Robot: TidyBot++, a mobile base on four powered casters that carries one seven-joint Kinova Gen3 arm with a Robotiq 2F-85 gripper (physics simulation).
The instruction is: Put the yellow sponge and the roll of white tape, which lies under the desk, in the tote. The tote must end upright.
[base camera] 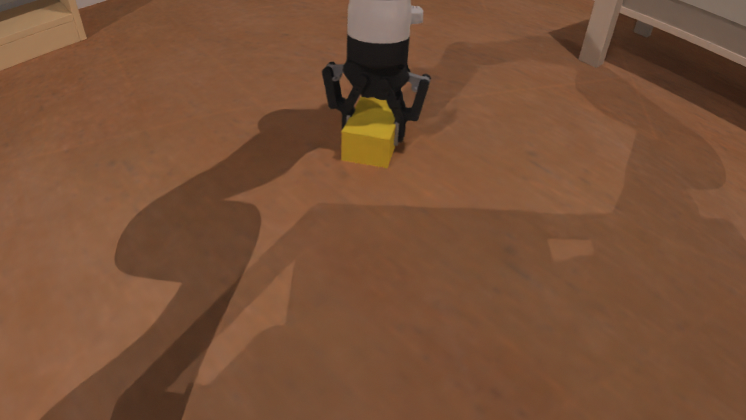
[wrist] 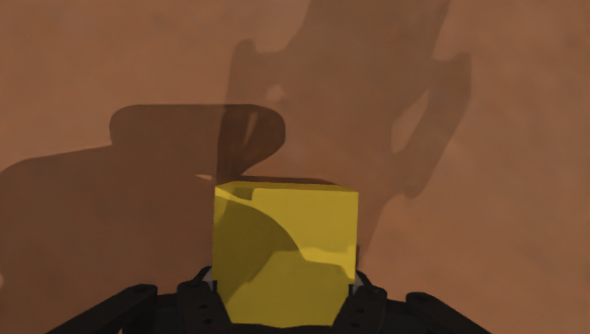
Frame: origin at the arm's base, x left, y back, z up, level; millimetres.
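Seen in the pictures: gripper, between the fingertips: (base camera: 372,139) (wrist: 283,276).
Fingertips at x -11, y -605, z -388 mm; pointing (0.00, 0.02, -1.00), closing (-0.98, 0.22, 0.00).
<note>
Offsets run from my fingertips to a thing's top centre. "pt": to the spot under its first point. Level surfaces: height alone.
The yellow sponge @(dx +0, dy -2, dz +36 mm) (base camera: 368,147) (wrist: 300,225) is a block resting on the floor, at the upper middle of the base camera view and the lower middle of the wrist view. My gripper (base camera: 372,127) (wrist: 283,276) points down over it and is shut on it, with one finger against each long side. The near end of the sponge sticks out past the fingers in the base camera view. The roll of white tape and the tote do not show in either view.
A white piece of furniture with a leg @(pt dx -513, dy -389, dz +68 mm) (base camera: 600,36) stands at the upper right of the base camera view, with dark shadow beneath it. The corner of a light wooden shelf unit (base camera: 39,40) shows at the upper left. Shadows of the arm lie across the brown floor @(dz -9 mm) (base camera: 469,313).
</note>
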